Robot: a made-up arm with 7 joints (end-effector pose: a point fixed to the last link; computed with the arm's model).
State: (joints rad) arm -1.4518 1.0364 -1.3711 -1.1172 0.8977 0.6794 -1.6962
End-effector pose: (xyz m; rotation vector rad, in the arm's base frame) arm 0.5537 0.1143 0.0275 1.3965 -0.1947 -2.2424
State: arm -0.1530 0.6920 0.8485 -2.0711 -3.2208 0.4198 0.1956
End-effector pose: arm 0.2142 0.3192 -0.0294 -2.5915 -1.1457 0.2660
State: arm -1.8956 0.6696 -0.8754 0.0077 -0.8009 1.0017 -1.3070
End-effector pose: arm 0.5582 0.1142 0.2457 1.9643 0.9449 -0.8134
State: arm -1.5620 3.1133 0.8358 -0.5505 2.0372 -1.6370 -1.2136
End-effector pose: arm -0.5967 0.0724 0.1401 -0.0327 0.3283 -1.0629
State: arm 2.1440 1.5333 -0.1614 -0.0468 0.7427 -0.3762 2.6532
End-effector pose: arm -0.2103 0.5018 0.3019 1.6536 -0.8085 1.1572
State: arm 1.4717 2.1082 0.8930 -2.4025 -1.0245 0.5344 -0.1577
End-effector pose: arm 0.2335 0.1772 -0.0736 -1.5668 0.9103 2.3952
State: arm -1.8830 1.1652 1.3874 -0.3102 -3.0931 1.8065 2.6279
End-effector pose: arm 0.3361 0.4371 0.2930 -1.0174 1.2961 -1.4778
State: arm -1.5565 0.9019 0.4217 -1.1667 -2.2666 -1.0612 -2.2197
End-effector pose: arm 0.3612 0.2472 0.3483 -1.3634 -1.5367 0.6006
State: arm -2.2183 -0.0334 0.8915 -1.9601 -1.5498 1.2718 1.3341
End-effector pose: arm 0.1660 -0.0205 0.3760 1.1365 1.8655 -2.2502
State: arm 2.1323 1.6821 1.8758 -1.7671 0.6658 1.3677 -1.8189
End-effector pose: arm 0.2233 0.3811 0.1051 0.8361 1.2762 -1.6998
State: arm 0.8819 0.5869 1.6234 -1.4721 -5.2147 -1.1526 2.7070
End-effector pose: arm -0.2652 0.4339 -0.0526 1.8262 2.4289 0.1887
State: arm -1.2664 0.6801 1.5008 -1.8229 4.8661 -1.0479 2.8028
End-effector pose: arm 0.2003 0.3823 0.0960 1.0108 2.9081 0.1263
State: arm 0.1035 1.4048 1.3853 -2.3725 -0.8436 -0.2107 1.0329
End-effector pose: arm 0.0579 0.2257 0.2046 -1.6605 2.1326 1.2504
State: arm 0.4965 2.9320 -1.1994 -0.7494 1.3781 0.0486 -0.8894
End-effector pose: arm 0.2474 0.3265 0.4446 1.9124 1.1985 -1.0834
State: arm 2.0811 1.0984 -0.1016 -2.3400 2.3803 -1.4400 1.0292
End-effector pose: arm -0.2617 0.1545 -0.0952 0.6398 -1.5536 2.3604
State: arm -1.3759 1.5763 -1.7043 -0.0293 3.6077 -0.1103 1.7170
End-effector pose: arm 0.2192 0.5606 0.1557 1.6807 1.0411 -1.1236
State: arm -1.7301 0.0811 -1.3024 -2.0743 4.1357 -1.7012 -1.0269
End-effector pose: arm 0.1577 -0.3504 -0.0182 -0.1661 -0.6015 -0.2525
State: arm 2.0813 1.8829 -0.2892 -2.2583 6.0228 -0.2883 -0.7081
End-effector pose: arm -0.1974 0.2575 -0.0994 -0.9706 -0.4235 -1.8278
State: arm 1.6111 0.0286 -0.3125 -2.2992 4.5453 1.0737 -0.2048
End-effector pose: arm -0.1762 -0.0488 -0.2735 1.3146 0.5745 -0.9404
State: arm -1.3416 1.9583 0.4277 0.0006 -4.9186 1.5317 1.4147
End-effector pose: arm -0.0247 0.5783 0.2241 -1.9609 -0.5926 1.9612
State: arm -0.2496 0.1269 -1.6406 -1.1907 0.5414 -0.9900 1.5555
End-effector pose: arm 0.0830 -0.2136 -0.5067 -2.0237 0.0227 0.3109
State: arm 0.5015 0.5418 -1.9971 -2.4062 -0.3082 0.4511 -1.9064
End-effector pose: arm -0.1927 -0.1221 -0.1968 0.1864 2.1417 2.2180
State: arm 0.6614 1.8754 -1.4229 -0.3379 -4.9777 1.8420 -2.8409
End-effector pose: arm -0.0647 0.6110 0.1089 -1.6182 1.6148 -0.2347
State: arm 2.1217 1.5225 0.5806 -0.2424 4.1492 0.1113 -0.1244
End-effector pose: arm -0.2051 0.5335 0.2526 0.8839 -2.1715 1.8026
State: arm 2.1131 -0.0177 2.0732 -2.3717 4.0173 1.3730 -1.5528
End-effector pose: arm -0.1541 0.0485 0.2649 -0.0286 -1.5032 -0.5995
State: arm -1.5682 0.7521 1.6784 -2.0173 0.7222 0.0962 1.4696
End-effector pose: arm 0.1329 0.3624 0.0980 1.2777 1.2445 0.0386
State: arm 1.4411 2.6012 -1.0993 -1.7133 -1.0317 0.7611 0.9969
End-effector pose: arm 0.0249 0.4640 0.0223 0.3347 0.9746 -2.1783
